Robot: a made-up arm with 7 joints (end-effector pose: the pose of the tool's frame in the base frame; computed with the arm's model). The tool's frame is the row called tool.
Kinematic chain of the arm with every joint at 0, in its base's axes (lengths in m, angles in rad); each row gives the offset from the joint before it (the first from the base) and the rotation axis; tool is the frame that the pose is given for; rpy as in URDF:
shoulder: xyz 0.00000 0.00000 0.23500 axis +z
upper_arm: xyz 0.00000 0.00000 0.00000 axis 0 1 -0.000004
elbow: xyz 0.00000 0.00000 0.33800 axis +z
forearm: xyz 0.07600 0.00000 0.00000 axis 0 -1 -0.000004
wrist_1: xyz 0.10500 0.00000 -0.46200 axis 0 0.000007 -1
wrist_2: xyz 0.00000 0.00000 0.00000 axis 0 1 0.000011
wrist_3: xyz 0.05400 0.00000 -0.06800 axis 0 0.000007 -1
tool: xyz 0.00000 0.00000 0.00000 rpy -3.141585 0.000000 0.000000
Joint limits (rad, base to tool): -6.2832..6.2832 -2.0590..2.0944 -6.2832..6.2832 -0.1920..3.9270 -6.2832..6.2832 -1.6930..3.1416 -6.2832..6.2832
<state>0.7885 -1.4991 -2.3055 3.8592 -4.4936 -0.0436 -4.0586</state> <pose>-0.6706 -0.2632 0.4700 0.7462 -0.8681 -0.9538</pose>
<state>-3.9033 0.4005 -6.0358 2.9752 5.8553 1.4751 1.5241</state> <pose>-0.3236 0.3044 0.9819 -1.8687 -0.7935 0.2642</pose>
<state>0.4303 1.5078 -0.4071 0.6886 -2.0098 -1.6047 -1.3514</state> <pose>0.1308 -0.0508 -0.1444 -0.3684 -1.6889 -1.0339</pose>
Working (the frame after each row of the table, in the pose's form):
after shoulder: 0.0000 0.0000 0.2350 0.0000 0.0000 0.4303
after upper_arm: 0.0000 0.0000 0.2350 -0.3240 1.4826 0.3451
after elbow: 0.3066 0.1407 0.2563 -0.6130 1.3776 0.0186
after forearm: 0.3231 0.1152 0.1866 -0.5367 0.7097 0.2111
after wrist_1: 0.1416 -0.1313 -0.1750 0.3810 1.0203 2.0589
after wrist_2: 0.1416 -0.1313 -0.1750 1.6197 -0.0103 1.0738
after wrist_3: 0.1308 -0.0508 -0.1444 1.5311 -1.2434 2.0310

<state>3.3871 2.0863 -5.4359 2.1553 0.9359 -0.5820 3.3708</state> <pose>-0.4093 -0.3655 -0.4011 2.0876 -1.9055 -0.1308</pose>
Working (the frame after each row of the table, in the pose's form):
after shoulder: 0.0000 0.0000 0.2350 0.0000 0.0000 -2.8961
after upper_arm: 0.0000 0.0000 0.2350 2.5930 0.3199 -1.5111
after elbow: -0.2853 -0.0715 0.0684 2.2333 -0.6930 -1.1643
after forearm: -0.2474 -0.1207 0.0246 -0.0346 1.0385 2.7479
after wrist_1: -0.3731 -0.4051 -0.3328 -0.4070 0.7429 1.8889
after wrist_2: -0.3731 -0.4051 -0.3328 0.1478 0.3490 1.8722
after wrist_3: -0.4093 -0.3655 -0.4011 -0.3423 0.1006 -1.4656

